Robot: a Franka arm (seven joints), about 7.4 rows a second.
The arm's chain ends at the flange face. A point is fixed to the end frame.
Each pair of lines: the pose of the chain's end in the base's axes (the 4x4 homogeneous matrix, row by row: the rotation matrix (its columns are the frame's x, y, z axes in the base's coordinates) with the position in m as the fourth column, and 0 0 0 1 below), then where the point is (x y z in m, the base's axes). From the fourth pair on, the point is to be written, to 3 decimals.
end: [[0.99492 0.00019 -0.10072 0.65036], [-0.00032 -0.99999 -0.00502 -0.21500], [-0.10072 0.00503 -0.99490 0.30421], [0 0 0 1]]
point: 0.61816 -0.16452 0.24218
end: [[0.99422 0.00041 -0.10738 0.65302], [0.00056 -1.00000 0.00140 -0.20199], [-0.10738 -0.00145 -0.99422 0.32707], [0 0 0 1]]
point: 0.62040 -0.15111 0.26559
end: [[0.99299 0.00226 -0.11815 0.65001], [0.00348 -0.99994 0.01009 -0.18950], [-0.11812 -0.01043 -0.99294 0.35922], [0 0 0 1]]
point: 0.61663 -0.13814 0.29855
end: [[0.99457 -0.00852 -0.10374 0.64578], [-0.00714 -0.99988 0.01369 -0.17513], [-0.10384 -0.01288 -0.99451 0.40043], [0 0 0 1]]
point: 0.614 -0.123 0.339
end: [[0.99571 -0.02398 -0.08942 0.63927], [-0.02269 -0.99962 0.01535 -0.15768], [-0.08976 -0.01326 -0.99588 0.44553], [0 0 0 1]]
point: 0.609 -0.105 0.384
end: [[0.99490 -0.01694 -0.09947 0.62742], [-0.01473 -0.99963 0.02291 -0.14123], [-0.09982 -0.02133 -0.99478 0.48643], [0 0 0 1]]
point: 0.596 -0.089 0.426
